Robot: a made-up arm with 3 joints. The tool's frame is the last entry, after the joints.
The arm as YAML. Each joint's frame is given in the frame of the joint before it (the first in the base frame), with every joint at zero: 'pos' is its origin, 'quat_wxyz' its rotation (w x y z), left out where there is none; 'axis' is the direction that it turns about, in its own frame. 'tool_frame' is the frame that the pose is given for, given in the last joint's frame.
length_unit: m
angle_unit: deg
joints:
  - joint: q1
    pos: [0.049, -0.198, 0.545]
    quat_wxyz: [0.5, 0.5, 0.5, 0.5]
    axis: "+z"
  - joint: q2
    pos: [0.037, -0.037, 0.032]
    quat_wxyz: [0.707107, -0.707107, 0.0, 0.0]
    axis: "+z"
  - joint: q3
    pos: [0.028, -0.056, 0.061]
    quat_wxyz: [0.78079, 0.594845, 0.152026, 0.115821]
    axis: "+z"
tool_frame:
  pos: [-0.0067, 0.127, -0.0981]
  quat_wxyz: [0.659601, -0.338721, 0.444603, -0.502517]
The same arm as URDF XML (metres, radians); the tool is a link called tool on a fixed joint. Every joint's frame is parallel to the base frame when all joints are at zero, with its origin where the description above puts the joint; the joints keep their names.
<robot name="arm">
<joint name="tool_joint" type="fixed"><parent link="link3"/><child link="tool"/><origin xyz="-0.119 -0.043 0.099" rpy="-1.5708 1.5708 0"/></joint>
<joint name="q3" type="continuous"><parent link="link2"/><child link="link3"/><origin xyz="0.056 0.028 0.061" rpy="0 0 0"/><axis xyz="0.893682 0.375193 0.246095"/></joint>
<joint name="q2" type="continuous"><parent link="link1"/><child link="link2"/><origin xyz="0.032 0.037 -0.037" rpy="0 0 0"/><axis xyz="0 0 1"/></joint>
<joint name="q1" type="continuous"><parent link="base"/><child link="link1"/><origin xyz="0.049 -0.198 0.545" rpy="0 0 0"/><axis xyz="1 0 0"/></joint>
<link name="base"/>
<link name="link1"/>
<link name="link2"/>
<link name="link3"/>
<link name="tool"/>
</robot>

